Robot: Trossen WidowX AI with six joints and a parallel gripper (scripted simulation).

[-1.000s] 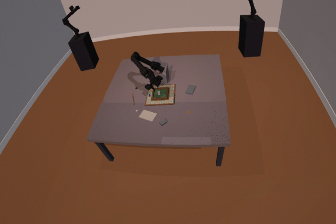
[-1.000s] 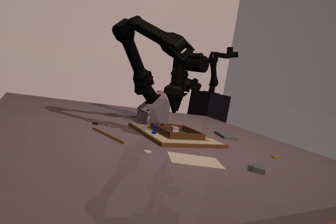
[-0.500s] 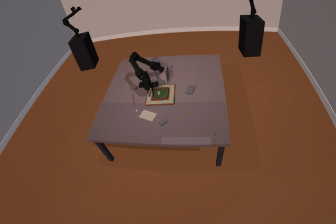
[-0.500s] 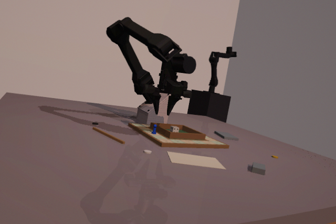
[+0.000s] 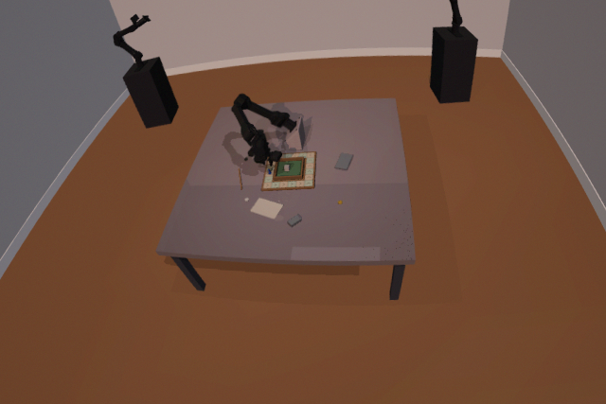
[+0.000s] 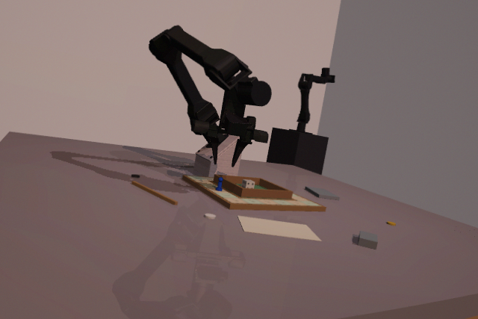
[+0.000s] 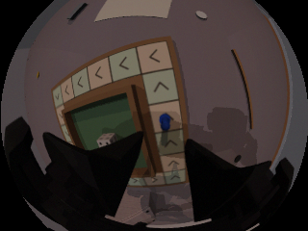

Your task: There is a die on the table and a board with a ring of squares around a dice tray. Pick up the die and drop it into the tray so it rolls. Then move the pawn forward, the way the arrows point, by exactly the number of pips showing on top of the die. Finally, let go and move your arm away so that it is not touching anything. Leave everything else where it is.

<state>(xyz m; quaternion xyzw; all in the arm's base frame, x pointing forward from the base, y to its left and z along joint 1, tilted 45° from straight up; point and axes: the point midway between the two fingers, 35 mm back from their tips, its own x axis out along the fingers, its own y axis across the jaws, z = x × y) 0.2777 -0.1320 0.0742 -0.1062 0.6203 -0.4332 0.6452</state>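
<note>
Right now my gripper tip is 5 cm above the blue pawn. Round my gripper tip: white disc (17 cm ahead, 12 cm to the right, 7 cm below); then wooden stick (18 cm to the right, 7 cm below); then white die (10 cm to the left, 5 cm below, 2 cm behind).
</note>
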